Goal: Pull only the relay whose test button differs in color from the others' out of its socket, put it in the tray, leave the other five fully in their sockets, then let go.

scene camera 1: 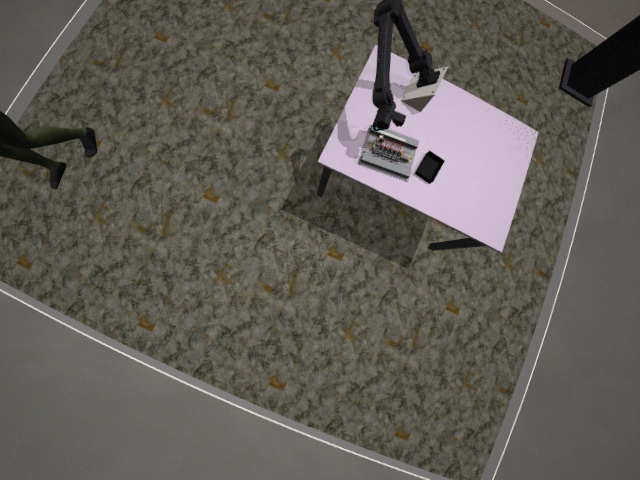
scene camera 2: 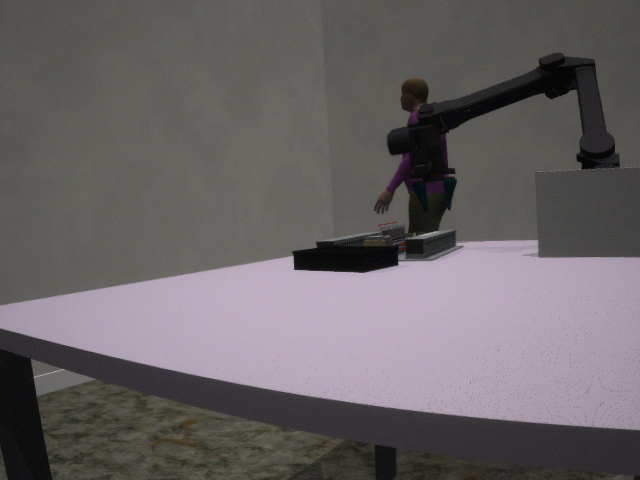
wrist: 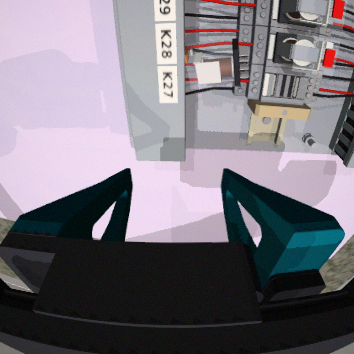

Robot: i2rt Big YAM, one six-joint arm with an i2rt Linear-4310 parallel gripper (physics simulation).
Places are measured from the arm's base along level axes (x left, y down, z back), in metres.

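Pixels of known places: gripper, between the fingertips: (scene camera 1: pixel 376 125) (scene camera 2: pixel 437 211) (wrist: pixel 176 176); arm's base, origin of its link: (scene camera 1: pixel 428 80) (scene camera 2: pixel 605 202).
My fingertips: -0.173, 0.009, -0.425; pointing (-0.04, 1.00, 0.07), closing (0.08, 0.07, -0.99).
Note:
Ahead of a thing's pixels: the offset from my fingertips to its top centre, as dx, dy, dz. "spot": to the spot under its first point. Level surfaces: height alone.
My gripper (scene camera 1: pixel 376 128) (scene camera 2: pixel 437 209) (wrist: pixel 176 176) is open and empty, above the table beside the near end of the relay panel (scene camera 1: pixel 387 167) (wrist: pixel 210 119). In the wrist view a loose relay @(+0.060, +0.043, -0.020) (wrist: pixel 219 71) lies on its side across the wires, between the label duct and the sockets. Its pins point toward the sockets, and a small orange bit shows at its other end. The socket @(spot: +0.053, +0.058, -0.074) (wrist: pixel 285 86) beside it, in line with label K27, has bare slots. Seated relays with red buttons (wrist: pixel 300 52) (scene camera 2: pixel 392 230) stand beyond it. The black tray @(+0.399, +0.055, -0.039) (scene camera 1: pixel 430 166) (scene camera 2: pixel 330 260) stands beside the panel.
The grey label duct @(spot: +0.014, +0.047, +0.025) (wrist: pixel 150 120) runs along one side of the panel, with a slotted duct @(spot: +0.019, +0.066, -0.156) (wrist: pixel 345 137) opposite. A tan end bracket @(+0.035, +0.050, -0.076) (wrist: pixel 282 110) sits by the bare socket. The arm's pedestal (scene camera 1: pixel 413 97) (scene camera 2: pixel 584 211) stands on the table @(dy +0.090) (scene camera 1: pixel 475 170). A person (scene camera 1: pixel 46 137) (scene camera 2: pixel 426 201) stands beyond the table.

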